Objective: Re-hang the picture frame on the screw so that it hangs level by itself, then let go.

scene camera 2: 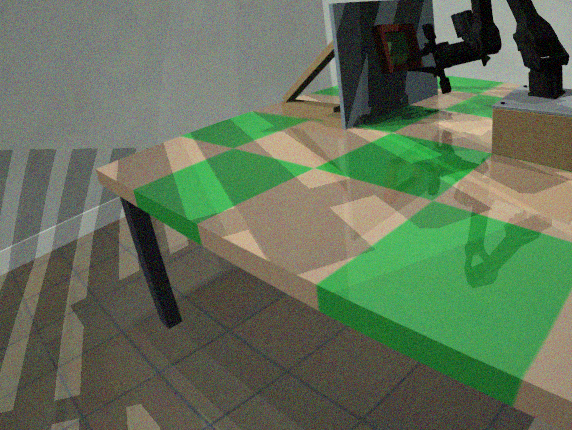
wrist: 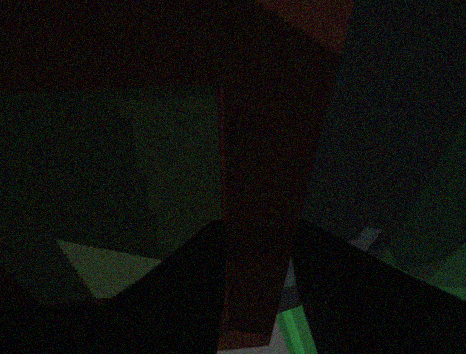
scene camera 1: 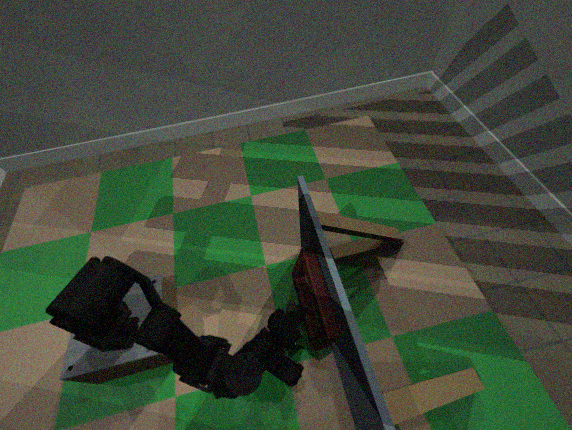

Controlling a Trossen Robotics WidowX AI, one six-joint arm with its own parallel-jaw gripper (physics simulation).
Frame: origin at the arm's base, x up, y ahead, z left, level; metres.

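Seen in the pictures: gripper, fingertip midpoint: (scene camera 2: 406, 66) (wrist: 257, 233) (scene camera 1: 305, 311); arm's base, origin of the base link: (scene camera 2: 546, 93) (scene camera 1: 120, 333).
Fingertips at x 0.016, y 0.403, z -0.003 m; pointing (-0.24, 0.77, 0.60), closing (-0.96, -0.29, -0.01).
Observation:
Pixels of each thing's middle, then the offset from my fingertips to it. "spot": a spot on its surface instead. Level surfaces: height alone.
- picture frame, body centre: (wrist: 91, 236) (scene camera 1: 313, 299) (scene camera 2: 398, 47) dx +0.051, dy +0.018, dz +0.007 m
- wooden foot, surface spot: (scene camera 1: 435, 392) spot: dx +0.024, dy +0.203, dz -0.166 m
- table, its level: dx -0.128 m
The picture frame (scene camera 1: 315, 300) (scene camera 2: 385, 52) (wrist: 270, 150) has a thick dark red border around a green middle. It is upright at the front face of the grey board (scene camera 1: 345, 305) (scene camera 2: 355, 100) (wrist: 380, 125). In scene camera 2 its side edges lean a little relative to the board's edge. My gripper (scene camera 1: 302, 325) (scene camera 2: 421, 59) (wrist: 257, 233) is shut on the side bar of the frame, with one dark finger on each side of it. The screw does not show; the frame hides that part of the board. I cannot tell whether the frame touches the board.
Wooden braces (scene camera 1: 360, 225) (scene camera 2: 310, 72) stand behind the board, and another wooden foot (scene camera 1: 435, 392) lies at its near end. The arm's base stands on a wooden block (scene camera 2: 530, 135). The table (scene camera 2: 280, 225) is checked green and tan, with strong shadows.

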